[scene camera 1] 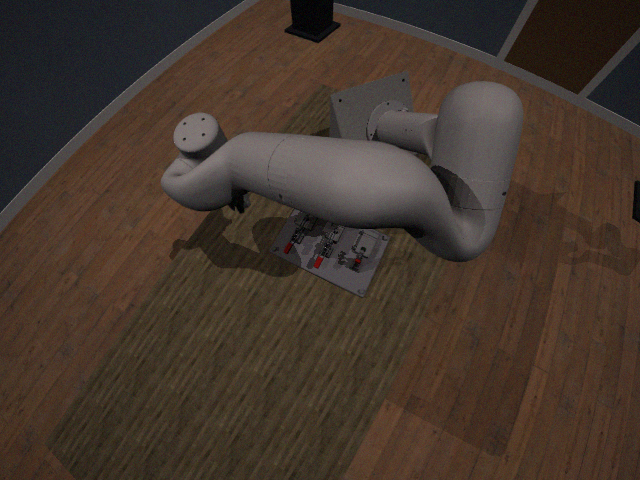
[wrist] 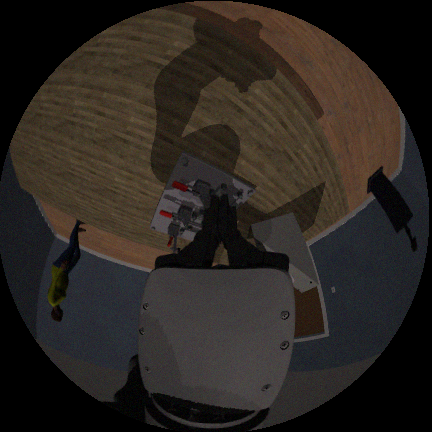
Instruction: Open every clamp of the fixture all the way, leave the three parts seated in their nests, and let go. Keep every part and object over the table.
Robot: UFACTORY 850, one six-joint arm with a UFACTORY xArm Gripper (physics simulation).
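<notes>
The grey fixture plate (scene camera 1: 351, 281) (wrist: 197, 169) lies on the mat-like surface. Two clamps have red handles, the left one (scene camera 1: 288, 248) (wrist: 180, 186) and the middle one (scene camera 1: 318, 261) (wrist: 165, 214), reaching out toward the plate edge farther from the robot base. The third clamp's red handle (scene camera 1: 357, 261) (wrist: 170, 241) looks shorter in the scene view, and its clamp stands up from the plate. The clamp arms are too small and dark to judge how far they are open. The three parts cannot be told apart in their nests. My gripper (scene camera 1: 238, 201) (wrist: 221, 204) is shut and empty, above and beside the fixture; its fingers hide part of it in the wrist view.
The grey robot base block (scene camera 1: 348, 116) (wrist: 277, 232) stands behind the fixture. My forearm (scene camera 1: 341, 178) passes over the fixture's rear side in the scene view. A dark stand (scene camera 1: 311, 18) (wrist: 392, 200) and a figure in a yellow top (wrist: 58, 285) are farther off.
</notes>
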